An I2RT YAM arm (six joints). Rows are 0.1 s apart.
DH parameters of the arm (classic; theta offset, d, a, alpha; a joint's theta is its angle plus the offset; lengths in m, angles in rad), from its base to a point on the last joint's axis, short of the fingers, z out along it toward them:
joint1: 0 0.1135 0.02 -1.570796
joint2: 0 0 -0.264 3.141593
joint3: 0.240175 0 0.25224 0
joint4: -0.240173 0 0.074 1.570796
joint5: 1.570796 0 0 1.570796
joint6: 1.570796 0.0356 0 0
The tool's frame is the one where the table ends.
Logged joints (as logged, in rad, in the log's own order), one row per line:
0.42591, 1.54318, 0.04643, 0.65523, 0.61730, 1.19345
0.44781, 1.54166, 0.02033, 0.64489, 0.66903, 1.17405
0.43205, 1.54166, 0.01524, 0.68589, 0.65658, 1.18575
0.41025, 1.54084, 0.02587, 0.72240, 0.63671, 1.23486
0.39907, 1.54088, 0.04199, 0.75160, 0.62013, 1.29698
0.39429, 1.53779, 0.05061, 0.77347, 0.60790, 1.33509
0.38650, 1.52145, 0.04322, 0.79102, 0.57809, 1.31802
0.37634, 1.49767, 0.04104, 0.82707, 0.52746, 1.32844
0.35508, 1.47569, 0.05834, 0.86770, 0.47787, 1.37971
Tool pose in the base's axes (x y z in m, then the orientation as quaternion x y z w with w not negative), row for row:
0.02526, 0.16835, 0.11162, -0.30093, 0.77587, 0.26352, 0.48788
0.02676, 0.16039, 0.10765, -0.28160, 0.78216, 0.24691, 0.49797
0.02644, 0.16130, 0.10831, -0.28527, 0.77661, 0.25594, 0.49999
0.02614, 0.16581, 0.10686, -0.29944, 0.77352, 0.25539, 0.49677
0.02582, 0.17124, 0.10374, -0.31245, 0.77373, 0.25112, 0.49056
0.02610, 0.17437, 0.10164, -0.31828, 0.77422, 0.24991, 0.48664
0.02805, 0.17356, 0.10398, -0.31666, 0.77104, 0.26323, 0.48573
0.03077, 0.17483, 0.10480, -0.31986, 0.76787, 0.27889, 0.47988
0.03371, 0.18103, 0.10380, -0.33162, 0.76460, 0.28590, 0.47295
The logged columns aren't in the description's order. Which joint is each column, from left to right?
Columns, left to right: joint6, joint1, joint3, joint4, joint5, joint2.
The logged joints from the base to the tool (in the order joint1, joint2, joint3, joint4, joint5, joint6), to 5 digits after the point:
1.54318, 1.19345, 0.04643, 0.65523, 0.61730, 0.42591
1.54166, 1.17405, 0.02033, 0.64489, 0.66903, 0.44781
1.54166, 1.18575, 0.01524, 0.68589, 0.65658, 0.43205
1.54084, 1.23486, 0.02587, 0.72240, 0.63671, 0.41025
1.54088, 1.29698, 0.04199, 0.75160, 0.62013, 0.39907
1.53779, 1.33509, 0.05061, 0.77347, 0.60790, 0.39429
1.52145, 1.31802, 0.04322, 0.79102, 0.57809, 0.38650
1.49767, 1.32844, 0.04104, 0.82707, 0.52746, 0.37634
1.47569, 1.37971, 0.05834, 0.86770, 0.47787, 0.35508

